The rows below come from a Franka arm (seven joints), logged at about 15 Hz.
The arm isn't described. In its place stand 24 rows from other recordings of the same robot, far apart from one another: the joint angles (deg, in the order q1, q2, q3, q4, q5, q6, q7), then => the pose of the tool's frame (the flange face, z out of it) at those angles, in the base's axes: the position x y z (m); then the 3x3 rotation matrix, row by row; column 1 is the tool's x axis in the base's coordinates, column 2 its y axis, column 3 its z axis.
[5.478 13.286 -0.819 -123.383 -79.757 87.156 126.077] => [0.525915 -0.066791 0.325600], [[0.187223 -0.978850 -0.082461], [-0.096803 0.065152 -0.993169], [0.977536 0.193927 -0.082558]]
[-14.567 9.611 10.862 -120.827 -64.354 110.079 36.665] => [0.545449 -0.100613 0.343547], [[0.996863 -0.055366 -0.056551], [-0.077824 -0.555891 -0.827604], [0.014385 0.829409 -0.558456]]
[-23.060 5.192 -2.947 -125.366 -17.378 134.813 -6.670] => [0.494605 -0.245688 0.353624], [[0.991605 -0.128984 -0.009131], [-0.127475 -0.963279 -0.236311], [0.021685 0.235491 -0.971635]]
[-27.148 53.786 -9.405 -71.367 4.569 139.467 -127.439] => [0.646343 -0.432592 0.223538], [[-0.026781 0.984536 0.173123], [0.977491 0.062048 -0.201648], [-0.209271 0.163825 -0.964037]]
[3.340 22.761 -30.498 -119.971 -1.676 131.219 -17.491] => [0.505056 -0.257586 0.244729], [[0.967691 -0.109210 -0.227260], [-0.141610 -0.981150 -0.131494], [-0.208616 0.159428 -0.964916]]
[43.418 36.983 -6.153 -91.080 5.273 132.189 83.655] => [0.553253 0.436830 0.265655], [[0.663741 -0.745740 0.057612], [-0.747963 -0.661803 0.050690], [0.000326 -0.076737 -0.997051]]
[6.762 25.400 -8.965 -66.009 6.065 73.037 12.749] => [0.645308 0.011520 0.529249], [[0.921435 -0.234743 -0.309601], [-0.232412 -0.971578 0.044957], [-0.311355 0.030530 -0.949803]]
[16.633 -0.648 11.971 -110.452 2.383 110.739 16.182] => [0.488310 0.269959 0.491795], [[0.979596 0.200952 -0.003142], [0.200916 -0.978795 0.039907], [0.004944 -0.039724 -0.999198]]
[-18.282 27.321 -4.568 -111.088 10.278 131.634 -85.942] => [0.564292 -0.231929 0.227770], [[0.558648 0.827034 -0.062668], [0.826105 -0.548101 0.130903], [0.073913 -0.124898 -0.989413]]
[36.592 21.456 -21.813 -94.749 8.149 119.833 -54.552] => [0.634854 0.203043 0.415296], [[0.383334 0.919082 0.091347], [0.922380 -0.386048 0.013468], [0.047643 0.079094 -0.995728]]
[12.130 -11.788 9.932 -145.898 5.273 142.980 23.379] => [0.420171 0.168895 0.357623], [[0.987101 -0.087050 0.134366], [-0.097856 -0.992293 0.076019], [0.126713 -0.088187 -0.988012]]
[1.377 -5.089 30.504 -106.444 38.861 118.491 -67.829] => [0.459528 0.336638 0.586666], [[0.068709 0.997632 0.003125], [0.790958 -0.056384 0.609268], [0.608001 -0.039390 -0.792958]]
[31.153 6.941 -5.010 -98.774 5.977 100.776 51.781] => [0.525161 0.270414 0.498572], [[0.883803 -0.453233 -0.116070], [-0.451137 -0.891306 0.045262], [-0.123968 0.012361 -0.992209]]
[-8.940 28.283 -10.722 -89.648 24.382 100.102 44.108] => [0.633557 -0.170456 0.344944], [[0.290128 -0.946398 -0.141976], [-0.861211 -0.322894 0.392498], [-0.417302 0.008397 -0.908729]]
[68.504 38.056 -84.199 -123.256 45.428 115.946 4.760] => [0.532019 -0.082056 0.330922], [[0.709224 -0.704308 -0.030849], [-0.702966 -0.709825 0.044585], [-0.053300 -0.009935 -0.998529]]
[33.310 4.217 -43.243 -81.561 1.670 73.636 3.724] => [0.535215 -0.073499 0.639811], [[0.953909 -0.230884 -0.191703], [-0.233052 -0.972397 0.011477], [-0.189061 0.033729 -0.981386]]
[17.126 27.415 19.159 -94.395 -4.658 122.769 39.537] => [0.564050 0.376450 0.352615], [[0.998511 -0.053001 -0.012888], [-0.051600 -0.994439 0.091808], [-0.017683 -0.091006 -0.995693]]
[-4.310 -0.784 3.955 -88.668 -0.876 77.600 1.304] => [0.526333 -0.004875 0.625729], [[0.983479 -0.029154 -0.178659], [-0.032305 -0.999369 -0.014753], [-0.178116 0.020280 -0.983801]]
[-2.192 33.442 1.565 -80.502 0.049 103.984 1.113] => [0.695501 -0.010945 0.350286], [[0.984385 -0.034935 -0.172529], [-0.032254 -0.999312 0.018324], [-0.173050 -0.012473 -0.984834]]
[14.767 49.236 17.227 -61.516 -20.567 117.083 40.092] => [0.710882 0.326575 0.337795], [[0.977214 -0.115788 0.177894], [-0.114461 -0.993269 -0.017740], [0.178751 -0.003026 -0.983890]]
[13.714 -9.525 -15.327 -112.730 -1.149 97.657 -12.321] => [0.499768 -0.022955 0.532730], [[0.975950 0.192765 -0.101801], [0.196331 -0.980189 0.026162], [-0.094741 -0.045520 -0.994461]]
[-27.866 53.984 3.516 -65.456 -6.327 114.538 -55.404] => [0.681843 -0.330889 0.221865], [[0.838331 0.536669 -0.095851], [0.538292 -0.842696 -0.010247], [-0.086273 -0.043005 -0.995343]]
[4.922 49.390 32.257 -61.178 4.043 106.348 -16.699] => [0.681526 0.340301 0.368186], [[0.749386 0.629894 -0.204096], [0.648370 -0.635557 0.419146], [0.134303 -0.446432 -0.884681]]
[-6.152 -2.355 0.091 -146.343 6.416 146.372 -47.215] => [0.451553 -0.049525 0.286716], [[0.808320 0.586558 0.050682], [0.584030 -0.809743 0.056786], [0.074347 -0.016302 -0.997099]]
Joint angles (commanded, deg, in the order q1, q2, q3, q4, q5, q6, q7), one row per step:
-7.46 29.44 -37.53 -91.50 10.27 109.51 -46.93
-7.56 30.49 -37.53 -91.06 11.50 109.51 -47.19
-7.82 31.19 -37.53 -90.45 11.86 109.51 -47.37
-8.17 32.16 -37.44 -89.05 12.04 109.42 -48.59
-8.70 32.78 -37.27 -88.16 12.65 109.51 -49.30
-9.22 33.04 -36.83 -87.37 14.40 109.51 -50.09
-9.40 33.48 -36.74 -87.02 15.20 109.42 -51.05
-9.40 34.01 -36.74 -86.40 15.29 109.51 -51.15
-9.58 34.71 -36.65 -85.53 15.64 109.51 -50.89
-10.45 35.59 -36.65 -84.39 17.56 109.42 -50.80
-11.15 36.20 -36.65 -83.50 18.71 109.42 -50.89
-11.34 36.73 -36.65 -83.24 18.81 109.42 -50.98
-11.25 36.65 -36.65 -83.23 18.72 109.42 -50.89
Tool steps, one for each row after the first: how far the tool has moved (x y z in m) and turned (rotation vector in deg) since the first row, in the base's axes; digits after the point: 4 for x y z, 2 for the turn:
0.0030 -0.0002 -0.0073 0.63 -0.12 -0.22
0.0045 -0.0026 -0.0097 0.58 -0.11 -0.26
0.0092 -0.0056 -0.0093 0.26 -0.18 1.03
0.0113 -0.0092 -0.0094 0.28 -0.67 1.40
0.0154 -0.0095 -0.0077 1.19 -2.23 1.59
0.0170 -0.0099 -0.0101 1.75 -2.55 2.21
0.0202 -0.0102 -0.0108 1.46 -2.58 2.50
0.0239 -0.0111 -0.0119 1.25 -2.76 2.30
0.0245 -0.0179 -0.0129 1.83 -4.02 0.98
0.0244 -0.0237 -0.0127 2.04 -4.88 0.24
0.0245 -0.0255 -0.0165 2.04 -4.62 0.19
0.0251 -0.0247 -0.0155 1.96 -4.63 0.23

